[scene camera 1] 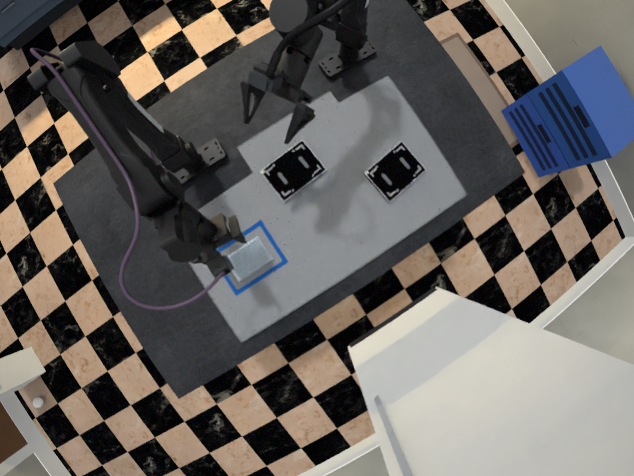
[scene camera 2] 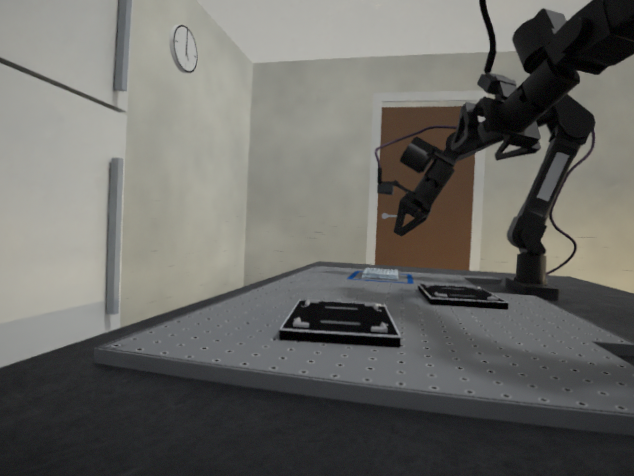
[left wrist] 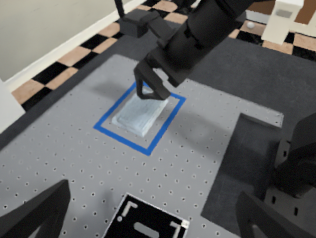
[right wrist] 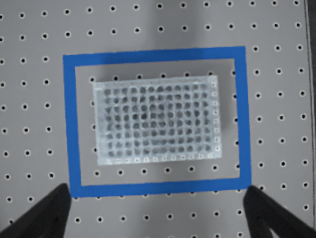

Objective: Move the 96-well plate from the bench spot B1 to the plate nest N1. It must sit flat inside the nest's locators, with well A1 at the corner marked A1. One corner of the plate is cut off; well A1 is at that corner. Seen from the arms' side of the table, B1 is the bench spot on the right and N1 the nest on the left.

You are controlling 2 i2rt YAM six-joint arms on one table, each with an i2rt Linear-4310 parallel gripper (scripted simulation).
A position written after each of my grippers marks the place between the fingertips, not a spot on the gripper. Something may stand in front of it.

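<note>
I find my left gripper (scene camera 2: 474, 153) in view, and the left wrist view shows me the same gripper (left wrist: 155, 194). My right gripper (scene camera 1: 230, 250) is visible to me in scene camera 2 (scene camera 2: 397, 234) too, as well as in the left wrist view (left wrist: 153, 83) and the right wrist view (right wrist: 159, 192). And there is a clear 96-well plate (scene camera 1: 259, 250), which I can also see in the left wrist view (left wrist: 138, 115) and in the right wrist view (right wrist: 154, 120).
</note>
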